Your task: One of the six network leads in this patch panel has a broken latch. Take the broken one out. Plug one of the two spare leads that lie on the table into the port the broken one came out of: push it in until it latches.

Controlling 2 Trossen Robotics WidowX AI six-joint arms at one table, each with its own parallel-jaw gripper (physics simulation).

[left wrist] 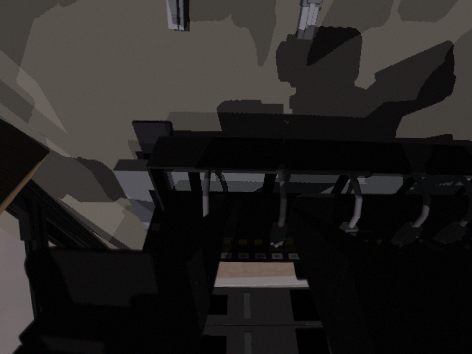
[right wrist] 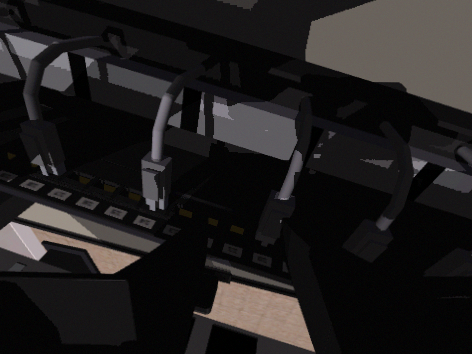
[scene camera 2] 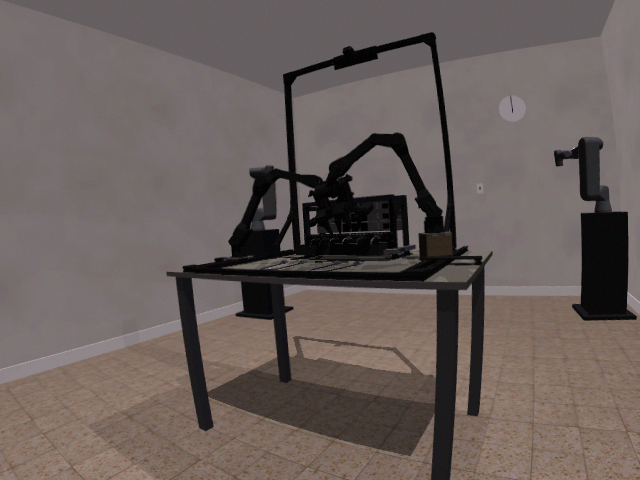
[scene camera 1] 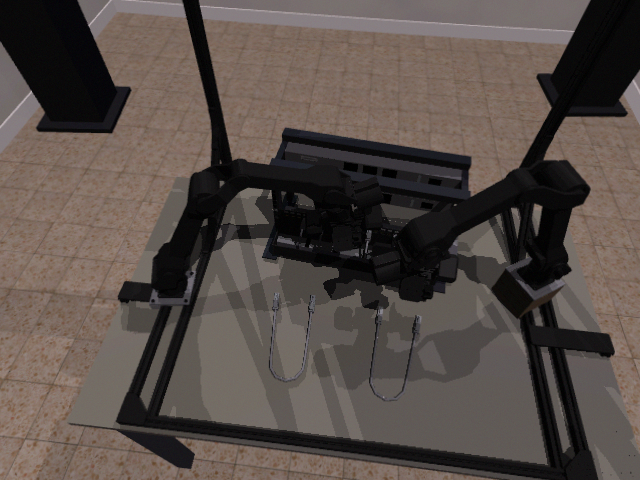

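Where they show: left gripper, fingertip midpoint: (left wrist: 257, 216) (scene camera 2: 355, 228); right gripper, fingertip midpoint: (left wrist: 406, 246) (right wrist: 244, 225) (scene camera 2: 336, 234); left arm's base, origin of the base link: (scene camera 2: 434, 232) (scene camera 1: 535, 275); right arm's base, origin of the base link: (scene camera 2: 239, 256) (scene camera 1: 173, 286).
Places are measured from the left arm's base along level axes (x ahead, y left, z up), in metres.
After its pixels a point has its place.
Observation:
Two spare leads lie in U shapes on the table: one lead (scene camera 1: 285, 380) {z -0.097, x 0.645, y -0.068 m} left of centre, the other (scene camera 1: 388, 398) {z -0.096, x 0.453, y 0.072 m} to its right. Two spare plugs (left wrist: 177, 15) {z -0.094, x 0.281, y -0.059 m} (left wrist: 308, 20) {z -0.091, x 0.355, y -0.120 m} show at the top of the left wrist view. Several leads stand in the patch panel (left wrist: 260, 257) {z 0.002, x 0.218, y -0.252 m} (right wrist: 87, 203) {z 0.001, x 0.260, y -0.286 m}. My right gripper (right wrist: 244, 225) {z 0.004, x 0.346, y -0.322 m} is partly open and empty; a grey plug (right wrist: 275, 220) {z -0.007, x 0.357, y -0.333 m} shows between its fingertips, near the right-hand one. A plug (right wrist: 156, 180) {z -0.007, x 0.307, y -0.289 m} stands to the left, another (right wrist: 370, 240) {z -0.009, x 0.399, y -0.360 m} tilts at the right. My left gripper (left wrist: 257, 216) {z 0.030, x 0.281, y -0.149 m} is partly open and empty, above the panel. Which latch is broken I cannot tell.
The dark equipment rack (scene camera 1: 377, 147) {z 0.160, x 0.219, y -0.422 m} stands behind the panel, close to both arms. A wooden block (scene camera 1: 516, 299) {z -0.050, x 0.050, y 0.018 m} (scene camera 2: 435, 245) {z -0.043, x 0.017, y 0.050 m} carries the left arm's base. A black bar frame (scene camera 1: 330, 441) {z -0.083, x 0.613, y 0.094 m} runs around the table's edge. Both grippers are close together over the panel.

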